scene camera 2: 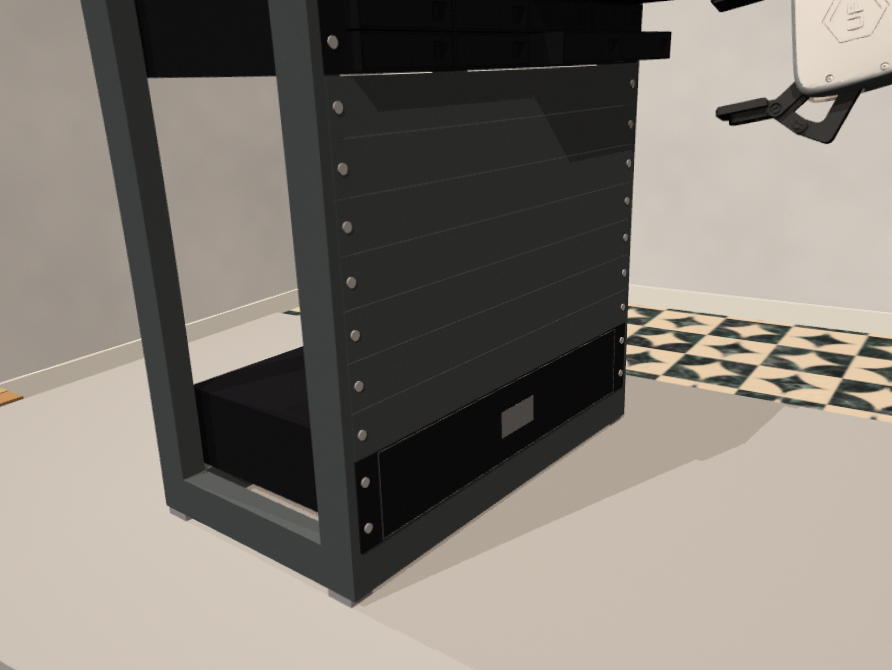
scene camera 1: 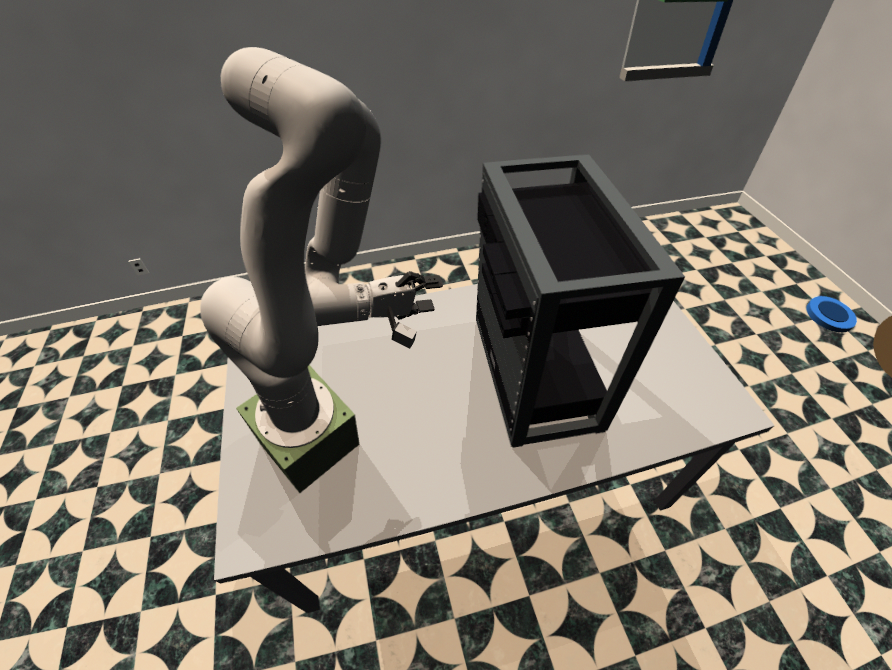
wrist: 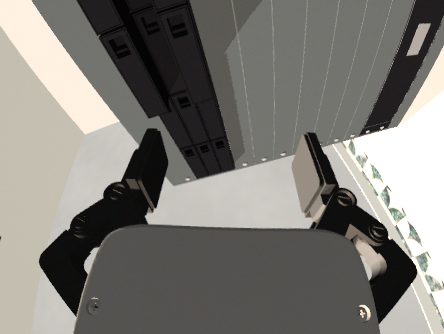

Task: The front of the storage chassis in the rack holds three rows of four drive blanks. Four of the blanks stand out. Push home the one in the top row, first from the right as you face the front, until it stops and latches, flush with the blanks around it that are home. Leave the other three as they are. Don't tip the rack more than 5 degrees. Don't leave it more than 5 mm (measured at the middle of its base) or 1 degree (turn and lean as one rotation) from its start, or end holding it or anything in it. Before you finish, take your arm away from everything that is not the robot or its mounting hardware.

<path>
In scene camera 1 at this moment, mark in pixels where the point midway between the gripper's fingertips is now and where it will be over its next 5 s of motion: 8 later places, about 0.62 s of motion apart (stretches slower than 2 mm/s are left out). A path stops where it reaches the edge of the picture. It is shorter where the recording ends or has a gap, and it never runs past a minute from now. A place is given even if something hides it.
My gripper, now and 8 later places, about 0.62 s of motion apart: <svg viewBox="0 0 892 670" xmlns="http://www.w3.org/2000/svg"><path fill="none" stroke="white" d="M437 293L442 295L442 295L464 284L471 281L474 284L471 298L485 298L499 296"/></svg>
</path>
